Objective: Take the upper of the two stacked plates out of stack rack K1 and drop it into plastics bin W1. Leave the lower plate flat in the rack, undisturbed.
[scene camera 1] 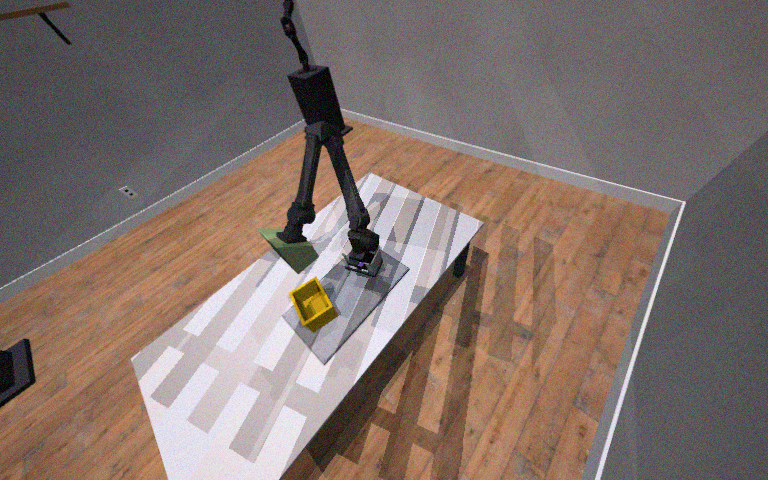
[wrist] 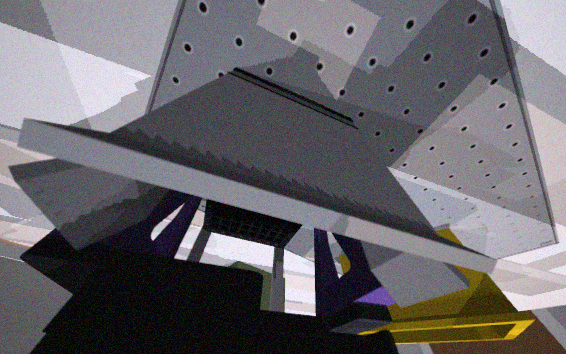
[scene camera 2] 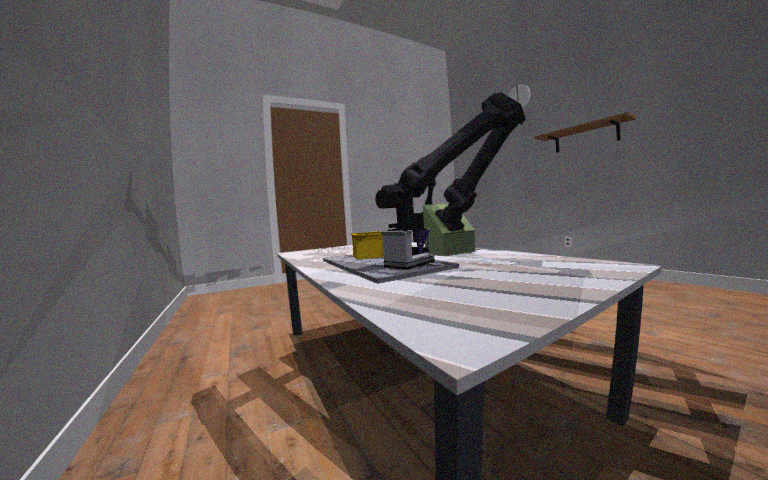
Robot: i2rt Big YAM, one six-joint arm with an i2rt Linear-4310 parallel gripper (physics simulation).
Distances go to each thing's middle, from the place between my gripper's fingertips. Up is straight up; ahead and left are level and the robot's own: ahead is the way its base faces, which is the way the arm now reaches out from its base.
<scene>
My hand is right at the black plate (wrist: 220, 218).
</scene>
